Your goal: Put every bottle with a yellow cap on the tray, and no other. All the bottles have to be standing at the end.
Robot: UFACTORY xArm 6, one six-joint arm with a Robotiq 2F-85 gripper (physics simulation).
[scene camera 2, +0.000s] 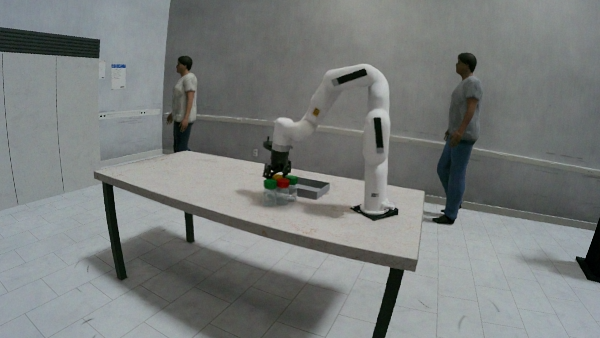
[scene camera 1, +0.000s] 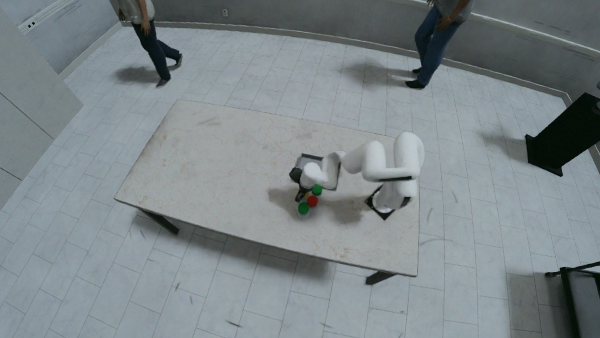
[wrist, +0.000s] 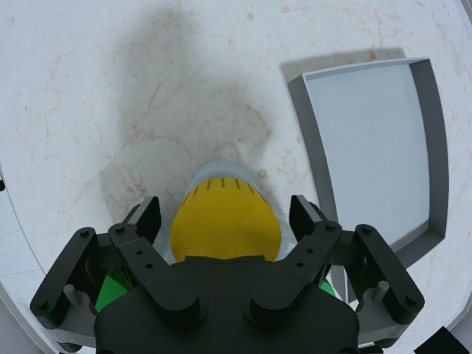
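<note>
A clear bottle with a yellow cap (scene camera 2: 278, 176) (wrist: 225, 227) stands on the table. My gripper (scene camera 1: 301, 194) (scene camera 2: 276, 171) (wrist: 224, 209) is open and low over it, with one finger on each side of the cap in the wrist view, a gap showing on both sides. A red-capped bottle (scene camera 1: 312, 201) (scene camera 2: 283, 183) and two green-capped bottles, one nearer the front edge (scene camera 1: 303, 208) (scene camera 2: 270, 185) and one nearer the tray (scene camera 1: 317, 190) (scene camera 2: 293, 179), stand close beside it. The red cap is hidden in the wrist view. The grey tray (scene camera 2: 320, 191) (wrist: 314, 145) holds no bottle in the wrist view.
The tray is to the right of the yellow cap in the wrist view, with low raised walls. The arm's base (scene camera 1: 385, 202) (scene camera 2: 375, 210) stands on the right part of the table (scene camera 1: 215, 165) (scene camera 2: 200, 180). Two people are on the floor beyond the table.
</note>
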